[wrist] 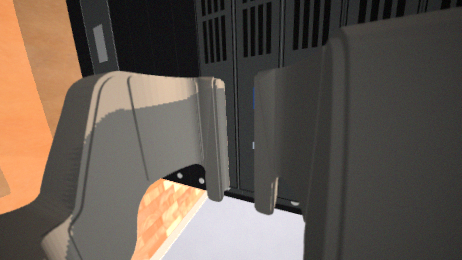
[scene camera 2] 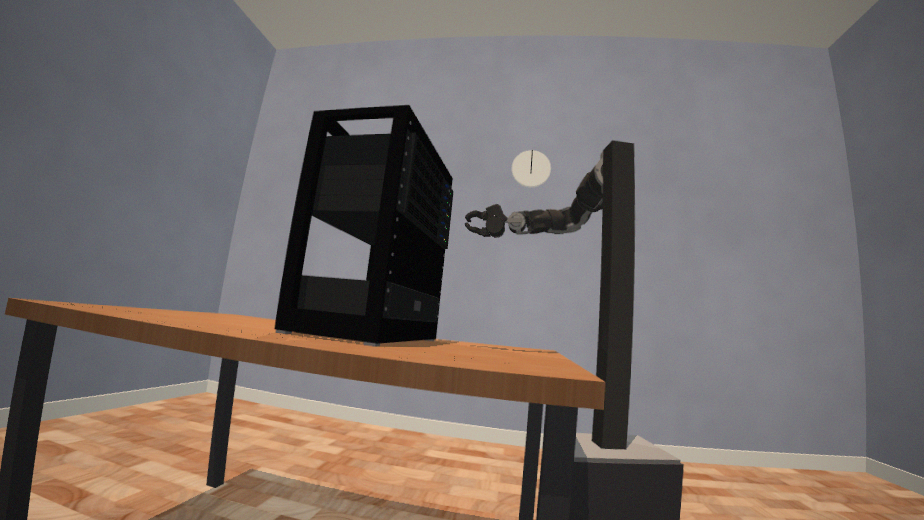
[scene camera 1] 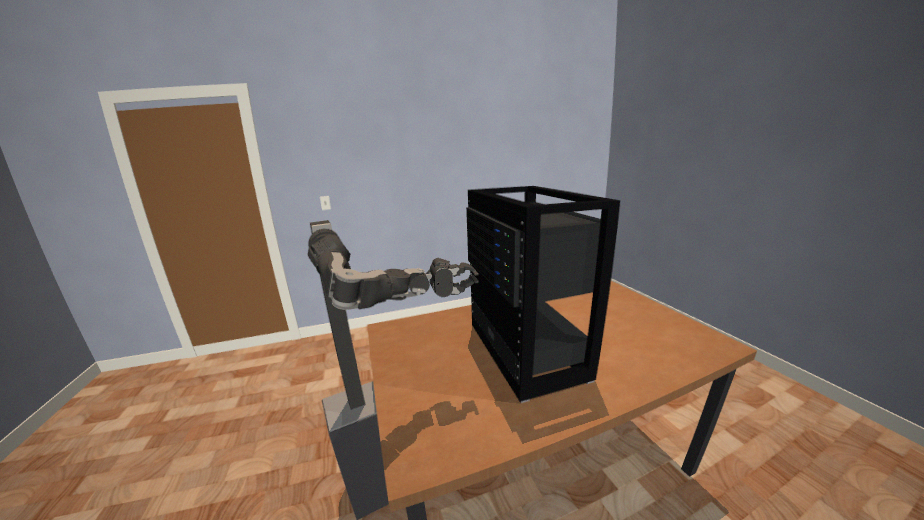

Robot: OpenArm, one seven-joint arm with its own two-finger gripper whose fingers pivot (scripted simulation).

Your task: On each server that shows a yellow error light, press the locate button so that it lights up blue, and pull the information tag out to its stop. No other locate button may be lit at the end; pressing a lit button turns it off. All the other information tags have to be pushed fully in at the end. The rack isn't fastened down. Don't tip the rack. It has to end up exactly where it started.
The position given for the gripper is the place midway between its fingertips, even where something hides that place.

Note:
In view: the gripper (scene camera 1: 475, 275) and an arm post (scene camera 2: 614, 355).
The gripper shows as well in the wrist view (wrist: 243, 140) and in scene camera 2 (scene camera 2: 466, 222). The arm post is seen too in scene camera 1 (scene camera 1: 338, 318).

